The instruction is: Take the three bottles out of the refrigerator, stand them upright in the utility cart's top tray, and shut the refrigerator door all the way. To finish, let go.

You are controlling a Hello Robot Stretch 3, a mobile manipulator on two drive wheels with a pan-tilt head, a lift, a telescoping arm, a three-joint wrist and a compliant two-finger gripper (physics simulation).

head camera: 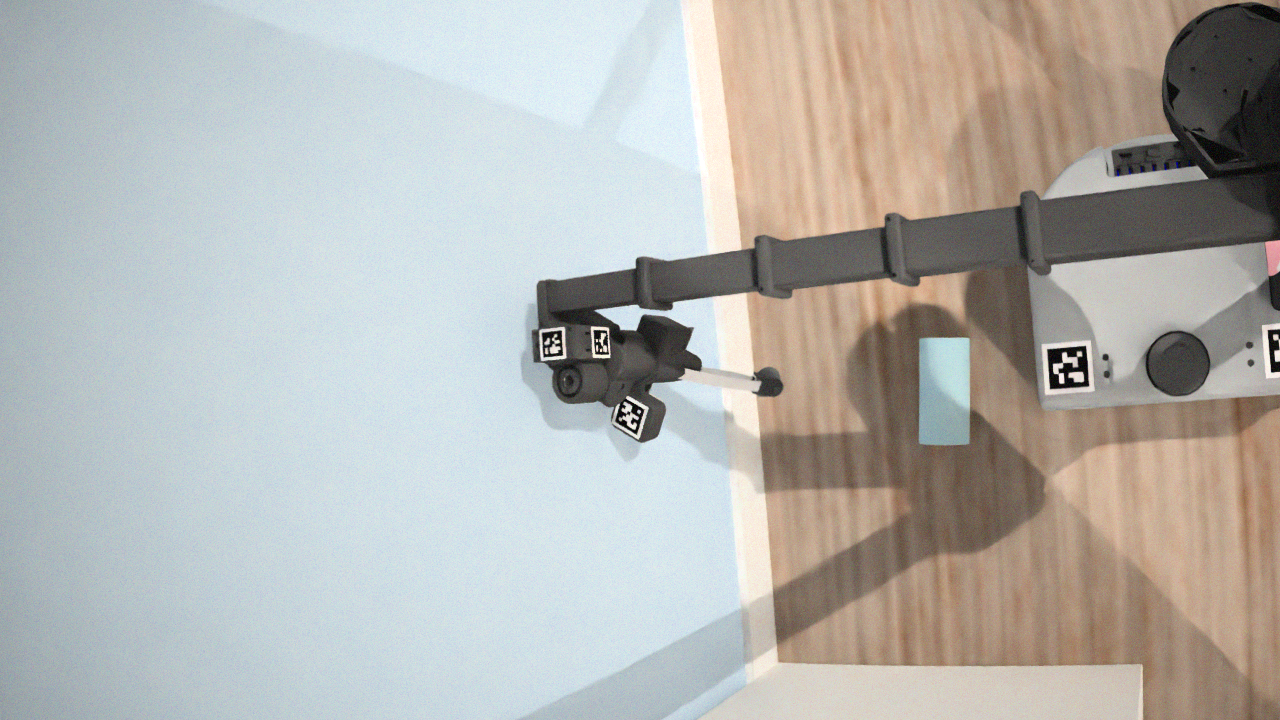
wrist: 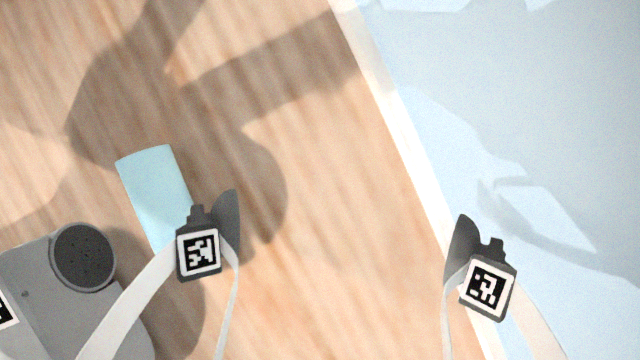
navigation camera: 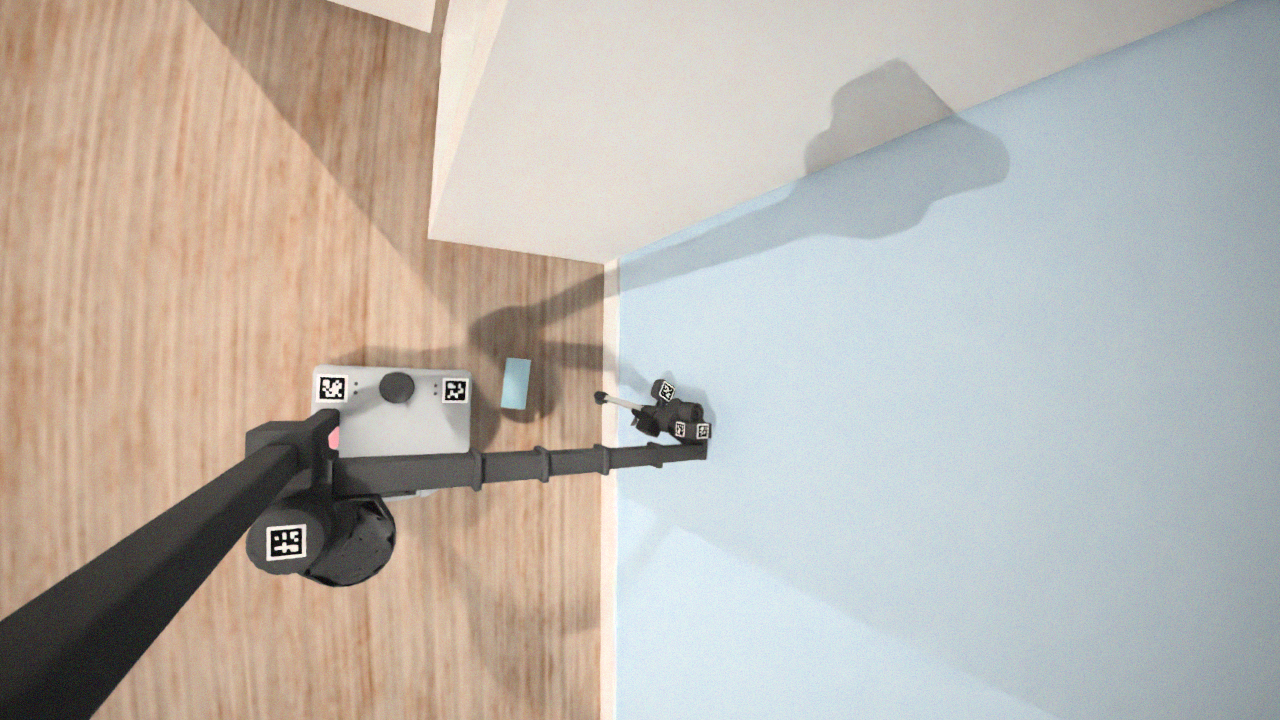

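A plain light-blue cylinder (head camera: 944, 391) (navigation camera: 515, 383) (wrist: 152, 195) lies on its side on the wooden floor, between the robot's base and the blue wall. Whether it is one of the bottles I cannot tell. My gripper (head camera: 768, 382) (navigation camera: 600, 397) (wrist: 342, 227) is open, with bare floor showing between its fingers in the wrist view. It hangs near the foot of the wall, apart from the cylinder. In the wrist view the left finger overlaps the cylinder's lower end. The utility cart, an identifiable refrigerator door and the other bottles do not show.
My base (head camera: 1118, 295) (navigation camera: 402, 429) (wrist: 30, 285) stands on the other side of the cylinder. A pale skirting board (head camera: 751, 537) (navigation camera: 609, 573) (wrist: 395, 120) runs along the wall. A large cream box-like body (head camera: 966, 694) (navigation camera: 626, 116) stands against the wall.
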